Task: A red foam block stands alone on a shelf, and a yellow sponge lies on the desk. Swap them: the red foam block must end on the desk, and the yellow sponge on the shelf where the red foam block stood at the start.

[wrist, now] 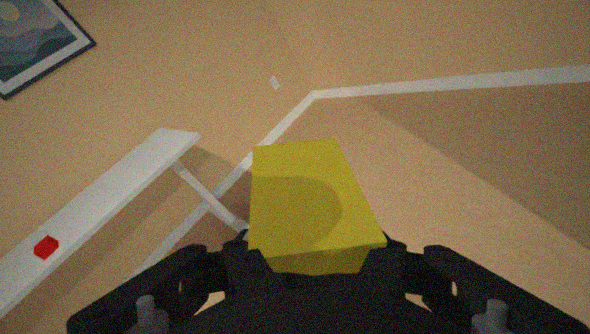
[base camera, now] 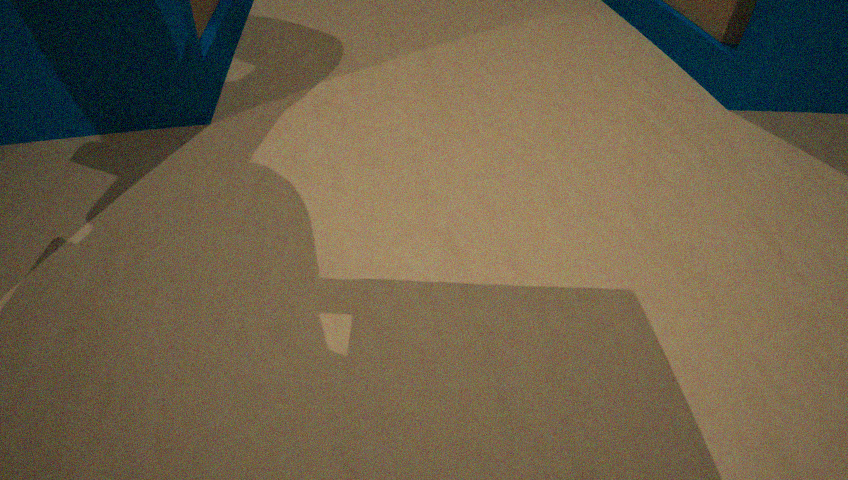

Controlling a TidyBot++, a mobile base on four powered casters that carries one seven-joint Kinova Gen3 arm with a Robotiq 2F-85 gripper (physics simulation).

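Frame: origin at the arm's base, x ahead, y left, z up, level; metres.
Where they show: gripper, between the fingertips: [wrist: 311, 236].
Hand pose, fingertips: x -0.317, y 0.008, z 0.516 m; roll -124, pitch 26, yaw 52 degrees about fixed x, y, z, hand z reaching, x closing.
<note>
After its pixels a point has its place.
The yellow sponge [wrist: 300, 200] @[y 0.014, x -0.307, z 0.552 m] is held between the fingers of my gripper [wrist: 311, 236] @[y 0.008, x -0.317, z 0.516 m], which is shut on it, in the lower middle of the wrist view. The red foam block [wrist: 46, 247] @[y -0.679, x -1.419, z 0.354 m] sits on the long white desk [wrist: 125, 175] @[y -0.345, x -1.684, z 0.324 m] at the left of the wrist view, apart from the gripper. One end of the desk and a white leg show; its other end is cut off by the left edge. The shelf where the block stood at the start cannot be made out in either view.
Blue furniture with brown inner faces stands at the upper left [base camera: 136, 65] @[y 0.365, x 0.645, z -0.301 m] and upper right [base camera: 791, 71] @[y -0.609, x 0.817, z -0.318 m] of the base view. Shadows fall on the tan floor [base camera: 505, 190] @[y -0.098, x 0.543, z -0.397 m] between them. A framed picture [wrist: 35, 42] @[y -0.240, x -2.173, z 1.043 m] hangs on the wall above white skirting [wrist: 450, 82] @[y 1.454, x -1.170, z -0.341 m].
</note>
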